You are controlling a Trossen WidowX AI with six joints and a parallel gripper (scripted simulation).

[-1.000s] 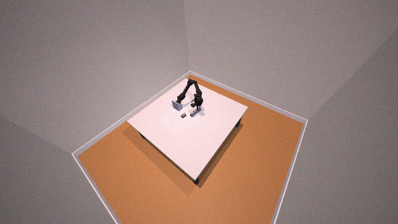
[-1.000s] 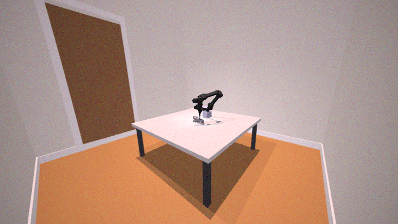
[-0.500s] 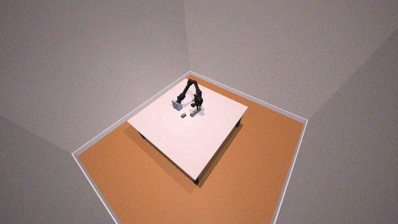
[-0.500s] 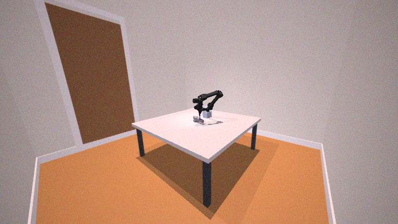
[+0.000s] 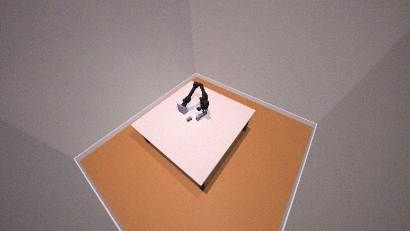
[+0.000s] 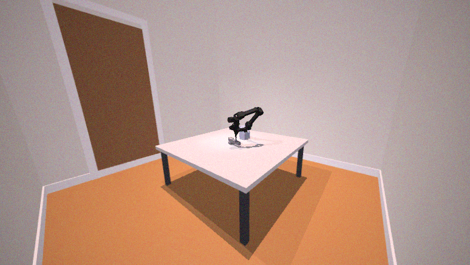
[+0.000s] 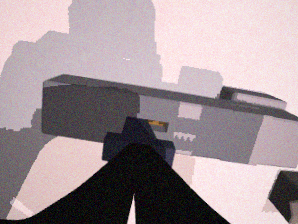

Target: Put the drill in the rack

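The key is 4 cm below my gripper tip and 1 cm to the right of it. The rest, counted from my gripper tip: drill 7 cm below, 6 cm to the right, 1 cm behind; then dark box 19 cm to the right, 10 cm behind, 9 cm below.
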